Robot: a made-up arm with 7 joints.
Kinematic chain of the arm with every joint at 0, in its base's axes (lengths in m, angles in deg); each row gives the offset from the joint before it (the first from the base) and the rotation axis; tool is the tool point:
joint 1: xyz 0 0 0 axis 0 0.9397 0.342
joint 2: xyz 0 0 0 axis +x
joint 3: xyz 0 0 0 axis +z
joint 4: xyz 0.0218 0 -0.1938 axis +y
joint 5: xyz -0.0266 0 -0.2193 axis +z
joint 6: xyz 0 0 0 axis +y
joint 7: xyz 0 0 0 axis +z
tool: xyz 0 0 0
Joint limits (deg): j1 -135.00..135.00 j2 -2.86..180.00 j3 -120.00..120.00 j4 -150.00..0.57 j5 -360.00..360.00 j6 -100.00..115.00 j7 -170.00..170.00
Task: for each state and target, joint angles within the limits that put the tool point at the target. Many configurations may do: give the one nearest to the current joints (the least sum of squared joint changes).
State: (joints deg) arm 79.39 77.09 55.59 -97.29 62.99 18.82 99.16
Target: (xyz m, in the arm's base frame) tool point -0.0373 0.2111 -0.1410
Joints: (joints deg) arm 95.20 63.20 25.02 -117.44 62.99 18.82 99.16
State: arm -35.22 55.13 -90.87 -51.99 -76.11 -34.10 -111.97
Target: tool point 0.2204 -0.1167 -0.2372
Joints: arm -45.68 29.19 -84.37 -81.80 -76.11 -34.10 -111.97
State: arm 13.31 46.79 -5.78 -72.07 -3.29 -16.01 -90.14
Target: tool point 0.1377 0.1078 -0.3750
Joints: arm -7.06 18.65 -11.10 -25.03 -3.29 -16.01 -90.14
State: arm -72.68 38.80 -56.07 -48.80 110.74 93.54 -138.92
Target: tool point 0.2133 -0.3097 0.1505
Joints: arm -122.98 -1.53 -49.71 -39.66 110.74 93.54 -138.92
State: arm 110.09 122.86 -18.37 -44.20 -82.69 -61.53 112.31
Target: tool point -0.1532 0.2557 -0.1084
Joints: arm 109.65 109.06 -18.59 -94.14 -82.69 -61.53 112.31
